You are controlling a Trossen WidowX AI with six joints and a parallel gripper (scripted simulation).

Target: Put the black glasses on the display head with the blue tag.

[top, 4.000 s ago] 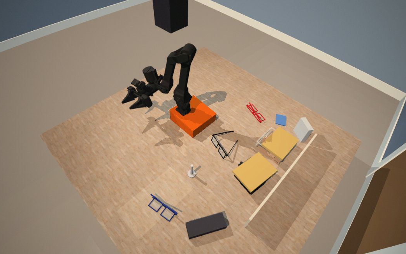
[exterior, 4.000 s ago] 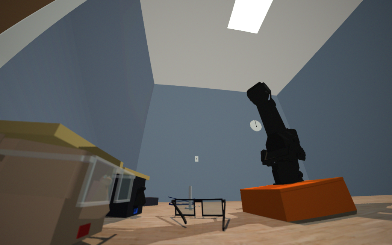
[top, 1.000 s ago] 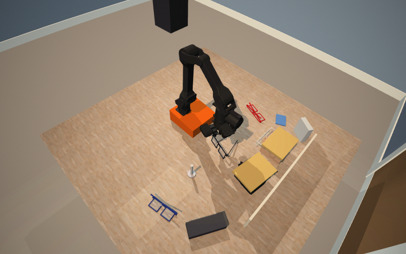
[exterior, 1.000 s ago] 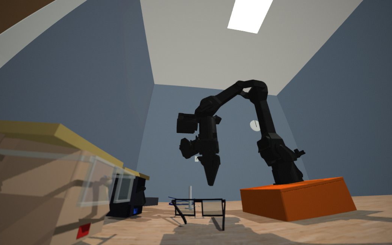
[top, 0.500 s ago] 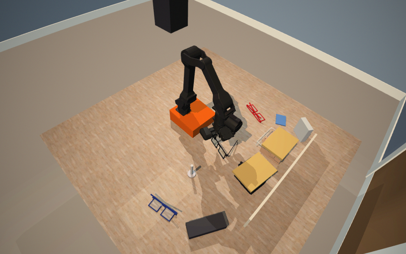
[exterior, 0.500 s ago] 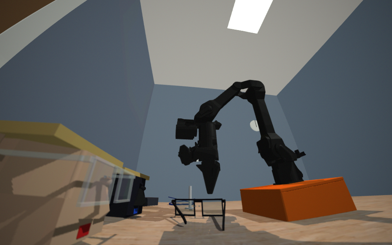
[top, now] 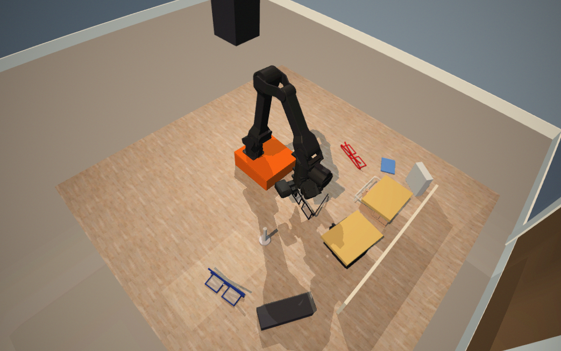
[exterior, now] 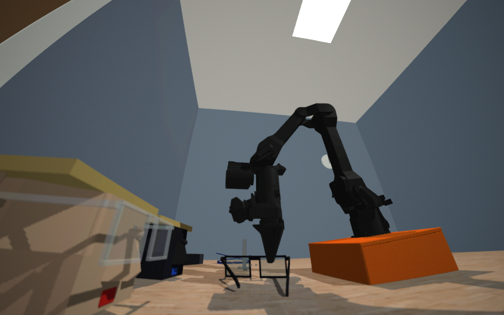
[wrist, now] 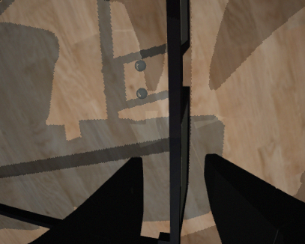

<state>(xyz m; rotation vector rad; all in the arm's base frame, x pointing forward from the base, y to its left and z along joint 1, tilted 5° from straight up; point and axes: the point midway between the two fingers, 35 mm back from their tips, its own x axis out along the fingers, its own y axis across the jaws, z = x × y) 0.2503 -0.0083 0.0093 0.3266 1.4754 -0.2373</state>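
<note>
The grey peg stand is 3 cm ahead of my gripper tip and 22 cm to the right of it. Round my gripper tip: display head: 24 cm ahead, 18 cm to the left, 3 cm above; then blue pad: 18 cm ahead, 41 cm to the left, 3 cm below; then long strip: 37 cm ahead, 6 cm to the left, 3 cm above.
</note>
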